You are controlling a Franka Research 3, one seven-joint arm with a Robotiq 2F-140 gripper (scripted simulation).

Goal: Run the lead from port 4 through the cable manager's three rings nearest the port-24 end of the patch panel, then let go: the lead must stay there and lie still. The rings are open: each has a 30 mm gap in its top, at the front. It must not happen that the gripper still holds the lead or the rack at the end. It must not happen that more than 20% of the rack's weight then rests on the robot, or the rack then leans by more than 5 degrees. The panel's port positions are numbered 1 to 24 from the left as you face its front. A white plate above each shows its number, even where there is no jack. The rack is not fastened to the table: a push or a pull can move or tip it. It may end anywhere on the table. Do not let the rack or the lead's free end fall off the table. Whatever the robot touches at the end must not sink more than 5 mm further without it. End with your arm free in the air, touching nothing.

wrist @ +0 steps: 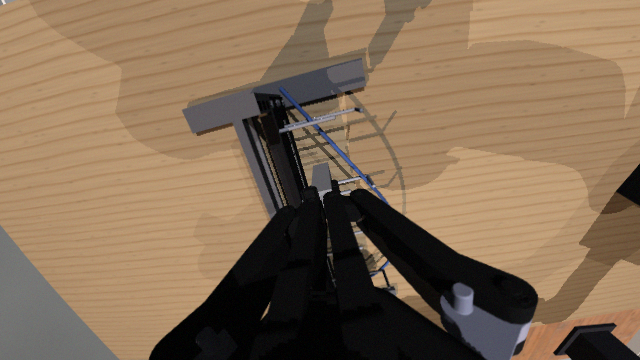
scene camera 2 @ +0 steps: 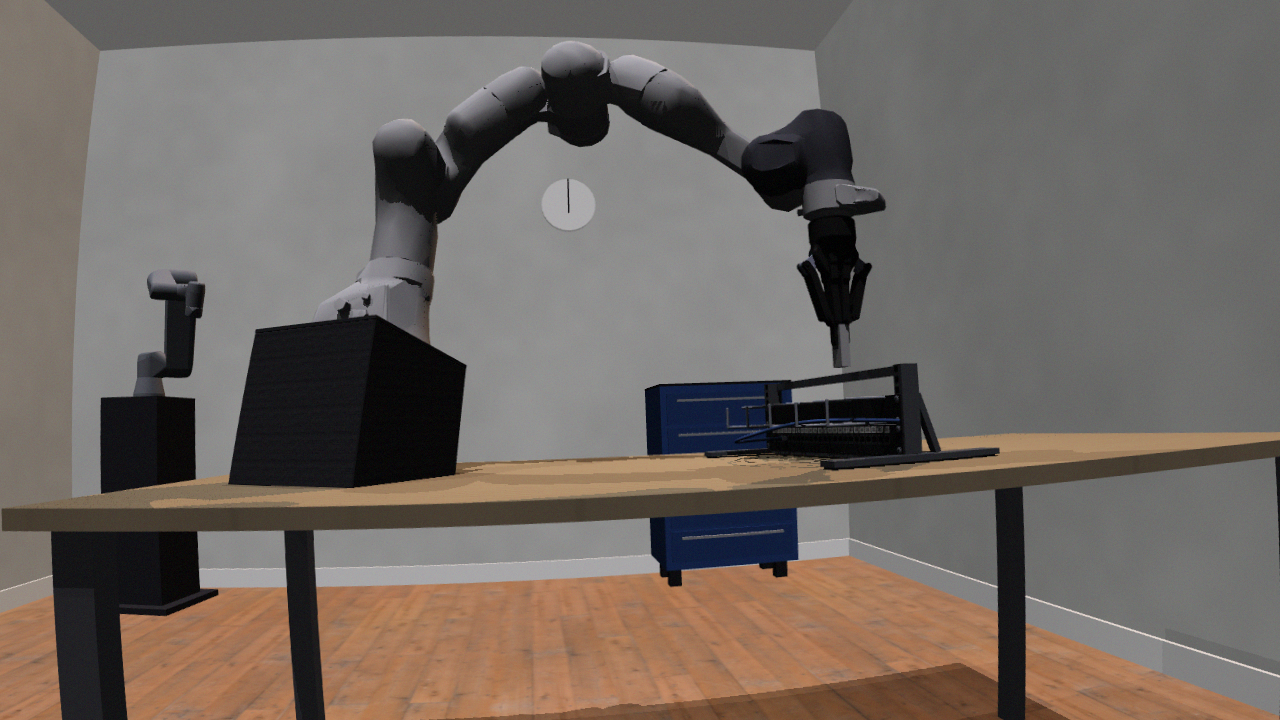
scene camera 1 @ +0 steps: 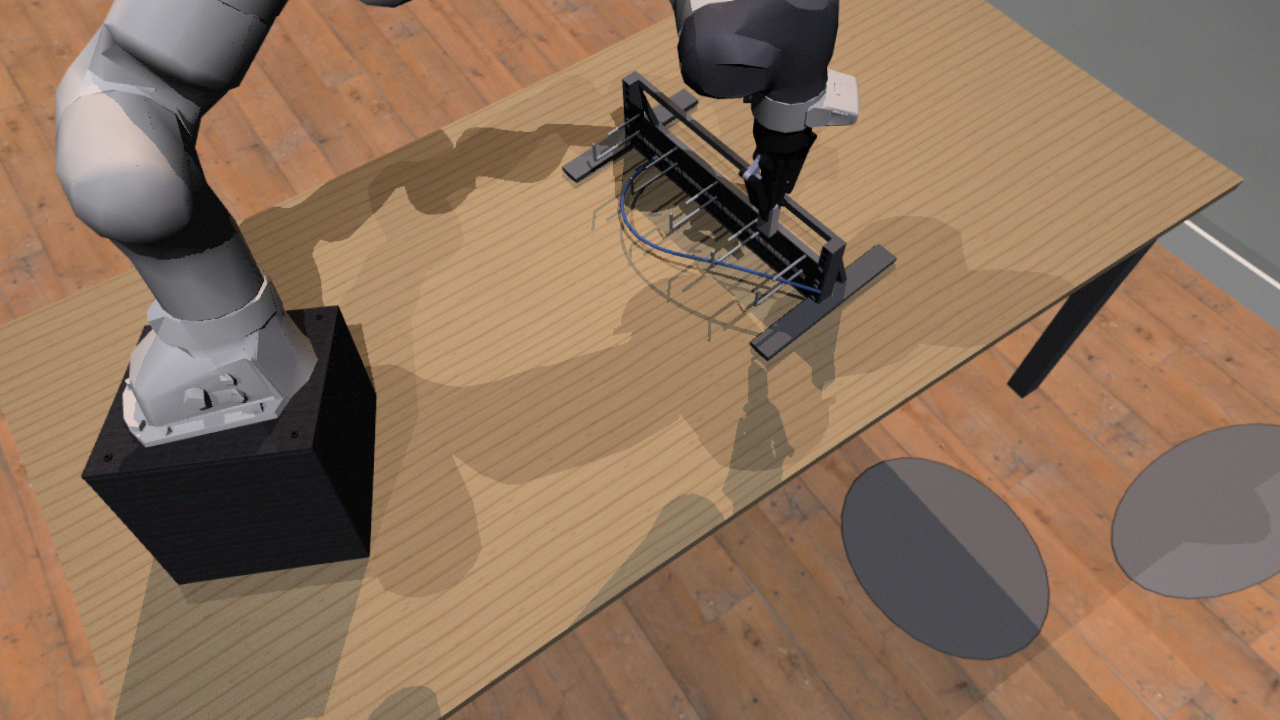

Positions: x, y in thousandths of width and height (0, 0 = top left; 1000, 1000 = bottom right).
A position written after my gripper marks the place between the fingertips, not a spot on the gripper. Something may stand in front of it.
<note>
I see my gripper (scene camera 2: 658, 510) and a rack (scene camera 1: 534, 231).
The rack also shows in the wrist view (wrist: 541, 212) and in scene camera 2 (scene camera 2: 705, 615). My gripper shows as well in the wrist view (wrist: 505, 488) and in scene camera 1 (scene camera 1: 599, 319).
</note>
